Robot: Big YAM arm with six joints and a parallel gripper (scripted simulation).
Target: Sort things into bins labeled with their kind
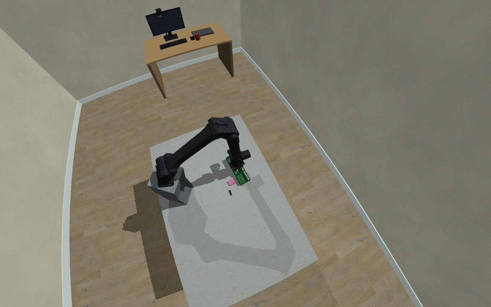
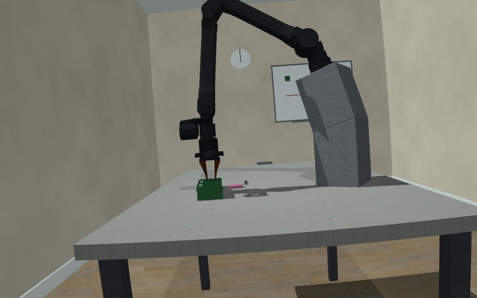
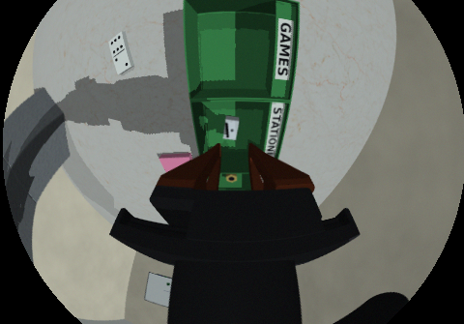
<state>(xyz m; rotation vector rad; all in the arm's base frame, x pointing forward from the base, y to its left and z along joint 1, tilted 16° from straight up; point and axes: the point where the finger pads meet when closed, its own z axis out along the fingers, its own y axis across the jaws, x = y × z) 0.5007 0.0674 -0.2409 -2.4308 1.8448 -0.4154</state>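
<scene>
The grey-white piece is 1 cm behind my hand and 4 cm below it. Also, from my hand: pink eraser 7 cm behind, 8 cm to the right, 5 cm below; brass nut 2 cm ahead, 8 cm to the right, 4 cm below; white domino 16 cm behind, 7 cm to the left, 5 cm below.
</scene>
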